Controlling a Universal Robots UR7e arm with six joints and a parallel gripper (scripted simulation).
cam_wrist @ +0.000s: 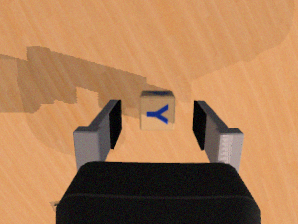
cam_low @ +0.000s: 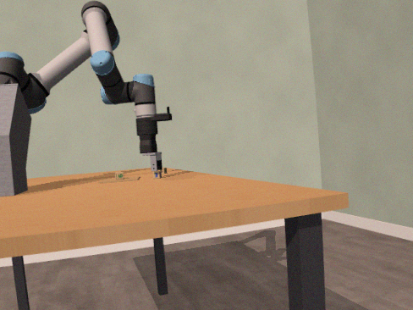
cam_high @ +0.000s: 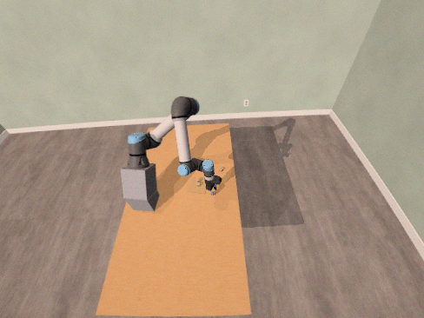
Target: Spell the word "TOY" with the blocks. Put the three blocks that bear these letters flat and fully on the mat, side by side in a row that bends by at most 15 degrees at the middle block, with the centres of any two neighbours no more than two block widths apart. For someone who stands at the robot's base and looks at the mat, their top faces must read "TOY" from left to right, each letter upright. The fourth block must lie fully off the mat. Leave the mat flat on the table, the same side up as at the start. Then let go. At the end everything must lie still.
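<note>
Right now my hand is 3 cm above the Y block. Round my hand: O block: 14 cm behind, 6 cm to the left, 3 cm below; then T block: 15 cm behind, 11 cm to the left, 3 cm below; then tan mat: 14 cm behind, 6 cm to the left, 4 cm below.
</note>
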